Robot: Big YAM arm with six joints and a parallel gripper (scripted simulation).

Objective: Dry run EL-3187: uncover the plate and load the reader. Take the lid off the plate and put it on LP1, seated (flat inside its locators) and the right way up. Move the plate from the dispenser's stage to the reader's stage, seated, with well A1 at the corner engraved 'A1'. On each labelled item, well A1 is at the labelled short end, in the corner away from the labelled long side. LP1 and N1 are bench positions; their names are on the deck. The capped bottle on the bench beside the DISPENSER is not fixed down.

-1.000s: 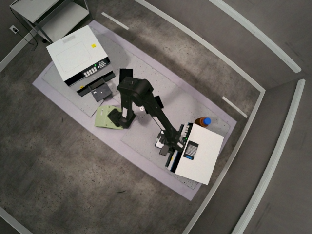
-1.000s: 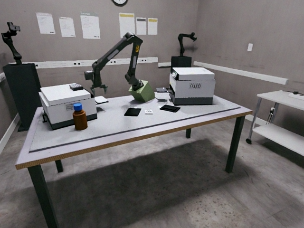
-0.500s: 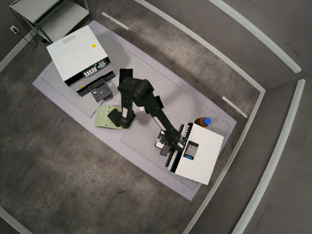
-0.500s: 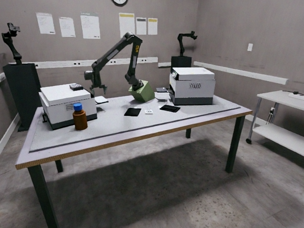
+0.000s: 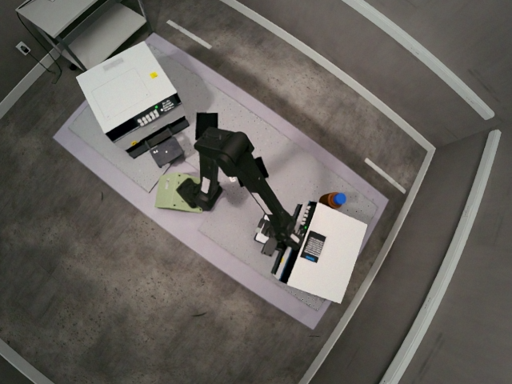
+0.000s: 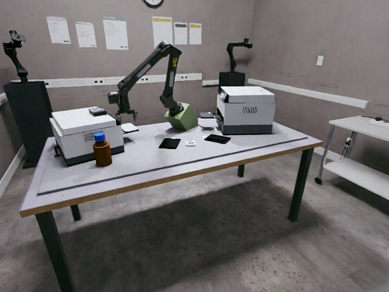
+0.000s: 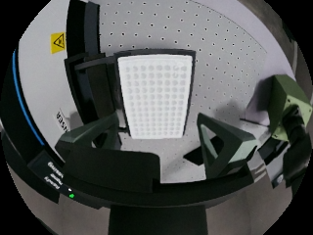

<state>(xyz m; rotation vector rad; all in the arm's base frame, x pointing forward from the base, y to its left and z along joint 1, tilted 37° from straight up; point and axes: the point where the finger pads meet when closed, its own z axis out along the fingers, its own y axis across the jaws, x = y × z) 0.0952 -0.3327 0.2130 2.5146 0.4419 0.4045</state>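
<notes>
My hand is 4 cm above the white well plate. Round my hand: black pad 20 cm ahead, 25 cm to the left, 12 cm below; white label 17 cm ahead, 52 cm to the left, 13 cm below; brown capped bottle 32 cm ahead, 19 cm to the right, 1 cm below.
</notes>
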